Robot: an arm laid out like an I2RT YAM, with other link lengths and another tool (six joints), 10 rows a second.
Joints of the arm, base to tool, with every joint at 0 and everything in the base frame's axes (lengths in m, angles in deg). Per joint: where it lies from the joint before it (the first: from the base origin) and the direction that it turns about. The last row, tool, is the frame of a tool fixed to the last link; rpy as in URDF.
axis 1: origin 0.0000 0.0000 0.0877 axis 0 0 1
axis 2: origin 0.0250 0.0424 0.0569 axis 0 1 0
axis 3: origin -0.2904 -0.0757 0.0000 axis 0 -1 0
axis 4: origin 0.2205 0.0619 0.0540 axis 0 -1 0
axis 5: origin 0.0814 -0.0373 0.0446 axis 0 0 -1
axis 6: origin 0.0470 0.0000 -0.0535 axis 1 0 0
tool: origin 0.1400 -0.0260 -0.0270 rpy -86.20 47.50 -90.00
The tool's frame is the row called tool.
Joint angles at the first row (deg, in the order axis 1, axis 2, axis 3, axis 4, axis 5, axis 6):
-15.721, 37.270, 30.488, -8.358, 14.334, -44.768
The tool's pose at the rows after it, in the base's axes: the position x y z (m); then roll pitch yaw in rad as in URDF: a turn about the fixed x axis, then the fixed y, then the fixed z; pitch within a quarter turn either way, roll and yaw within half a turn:
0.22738 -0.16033 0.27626 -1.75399 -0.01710 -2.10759
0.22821 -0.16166 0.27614 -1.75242 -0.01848 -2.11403
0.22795 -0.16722 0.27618 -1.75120 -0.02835 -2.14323
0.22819 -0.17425 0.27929 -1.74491 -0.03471 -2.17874
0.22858 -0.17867 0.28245 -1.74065 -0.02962 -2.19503
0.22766 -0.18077 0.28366 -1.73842 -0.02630 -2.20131
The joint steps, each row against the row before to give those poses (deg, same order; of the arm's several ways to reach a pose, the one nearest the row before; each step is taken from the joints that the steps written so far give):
-0.015, 0.453, 0.559, 0.239, 0.452, 0.113
0.047, 0.430, -0.144, 0.639, 0.426, 0.009
-0.124, 1.084, -0.131, 1.166, 1.640, -0.156
-0.360, 1.485, 0.380, 1.344, 1.725, -0.022
-0.883, 0.859, 0.596, 0.519, -0.009, 0.214
-0.713, 0.078, 0.183, 0.060, -0.380, 0.050

